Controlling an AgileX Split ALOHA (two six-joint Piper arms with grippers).
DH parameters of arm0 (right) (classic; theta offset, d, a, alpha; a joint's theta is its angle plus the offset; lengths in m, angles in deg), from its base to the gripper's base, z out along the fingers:
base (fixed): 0 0 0 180
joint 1: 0 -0.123 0 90
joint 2: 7.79 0 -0.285 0
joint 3: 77.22 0 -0.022 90
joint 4: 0 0.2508 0 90
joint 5: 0 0 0.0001 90
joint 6: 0 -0.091 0 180
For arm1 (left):
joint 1: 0 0.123 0 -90
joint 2: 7.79 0 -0.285 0
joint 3: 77.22 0 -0.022 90
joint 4: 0 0.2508 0 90
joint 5: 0 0 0.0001 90
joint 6: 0 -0.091 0 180
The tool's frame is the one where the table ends.
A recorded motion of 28 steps. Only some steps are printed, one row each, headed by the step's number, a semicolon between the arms.
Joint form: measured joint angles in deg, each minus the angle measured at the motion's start. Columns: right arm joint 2, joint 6, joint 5, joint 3, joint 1, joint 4; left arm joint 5, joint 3, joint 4, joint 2, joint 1, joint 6.
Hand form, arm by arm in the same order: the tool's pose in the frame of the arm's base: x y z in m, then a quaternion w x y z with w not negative. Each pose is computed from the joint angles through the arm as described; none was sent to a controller.
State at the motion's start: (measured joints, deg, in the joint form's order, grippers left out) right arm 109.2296 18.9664 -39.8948 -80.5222 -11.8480 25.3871; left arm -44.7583 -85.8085 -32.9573 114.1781 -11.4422 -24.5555
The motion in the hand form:
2: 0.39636 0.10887 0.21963 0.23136 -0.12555 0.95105 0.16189; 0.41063 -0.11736 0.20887 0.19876 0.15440 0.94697 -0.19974
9: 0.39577 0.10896 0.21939 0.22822 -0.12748 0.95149 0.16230; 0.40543 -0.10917 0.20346 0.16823 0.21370 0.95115 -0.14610
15: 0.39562 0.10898 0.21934 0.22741 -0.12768 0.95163 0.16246; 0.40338 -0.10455 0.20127 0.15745 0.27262 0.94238 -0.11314
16: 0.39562 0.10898 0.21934 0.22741 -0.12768 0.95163 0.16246; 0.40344 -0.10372 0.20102 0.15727 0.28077 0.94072 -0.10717
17: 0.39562 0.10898 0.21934 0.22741 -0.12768 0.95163 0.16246; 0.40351 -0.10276 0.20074 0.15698 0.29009 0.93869 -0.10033
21: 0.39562 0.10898 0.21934 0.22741 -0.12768 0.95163 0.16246; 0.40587 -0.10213 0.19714 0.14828 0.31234 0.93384 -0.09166
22: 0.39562 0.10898 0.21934 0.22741 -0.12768 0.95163 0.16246; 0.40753 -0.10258 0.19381 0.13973 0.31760 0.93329 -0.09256
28: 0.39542 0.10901 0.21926 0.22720 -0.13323 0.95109 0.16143; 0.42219 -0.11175 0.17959 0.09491 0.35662 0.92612 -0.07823
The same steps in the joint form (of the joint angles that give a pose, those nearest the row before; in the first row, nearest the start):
2: 0.00 0.00 -0.22 0.00 0.00 0.00; -1.05 0.00 2.03 0.00 0.00 -0.30
9: 0.00 0.14 -0.62 0.00 0.00 0.00; -4.49 0.00 10.30 0.00 0.00 -1.61
15: 0.00 0.13 -0.72 0.00 0.00 0.00; -5.98 0.00 14.39 0.00 0.00 -6.08
16: 0.00 0.13 -0.72 0.00 0.00 0.00; -5.98 0.00 15.10 0.00 0.00 -6.67
17: 0.00 0.13 -0.72 0.00 0.00 0.00; -5.98 0.00 15.91 0.00 0.00 -7.34
21: 0.00 0.13 -0.72 0.00 0.00 0.00; -6.99 -0.91 17.07 0.97 0.00 -9.24
22: 0.00 0.13 -0.72 0.00 0.00 0.00; -7.90 -1.62 17.17 1.82 0.00 -9.69
28: 0.00 0.77 -0.86 0.00 0.00 0.00; -13.89 -8.56 20.71 7.54 -1.22 -10.47

